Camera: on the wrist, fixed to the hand. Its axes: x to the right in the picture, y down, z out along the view.
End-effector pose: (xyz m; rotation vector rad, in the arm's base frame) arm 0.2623 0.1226 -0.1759 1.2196 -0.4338 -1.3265
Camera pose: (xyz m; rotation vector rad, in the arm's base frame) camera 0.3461 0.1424 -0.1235 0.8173 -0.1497 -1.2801
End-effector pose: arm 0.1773 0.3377 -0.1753 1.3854 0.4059 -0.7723
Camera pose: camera 0.2342 0.3972 -0.1171 0.9637 0.5028 -0.5786
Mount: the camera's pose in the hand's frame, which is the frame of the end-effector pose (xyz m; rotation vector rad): -0.0142 0.0813 -0.0579 -0.4596 0.0027 0.0644
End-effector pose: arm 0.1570 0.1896 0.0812 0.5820 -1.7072 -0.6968
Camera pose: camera 0.2147 0.2478 0.1399 0.2046 -1.4876 -1.0020
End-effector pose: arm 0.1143 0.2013 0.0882 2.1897 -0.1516 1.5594
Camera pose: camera 0.0313 0.1502 0.1140 1.8350 -0.5288 1.3925
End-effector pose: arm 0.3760 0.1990 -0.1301 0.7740 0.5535 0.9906
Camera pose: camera 0.2851 0.2314 -0.1008 0.3816 0.2857 1.1255
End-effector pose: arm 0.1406 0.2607 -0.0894 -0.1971 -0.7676 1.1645
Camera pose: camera 0.1137 0.2955 -0.1801 -0.6087 -1.0260 1.0336
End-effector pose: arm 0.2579 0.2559 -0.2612 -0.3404 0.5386 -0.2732
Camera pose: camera 0.2282 0.3205 -0.3327 -0.7665 0.6123 -0.0841
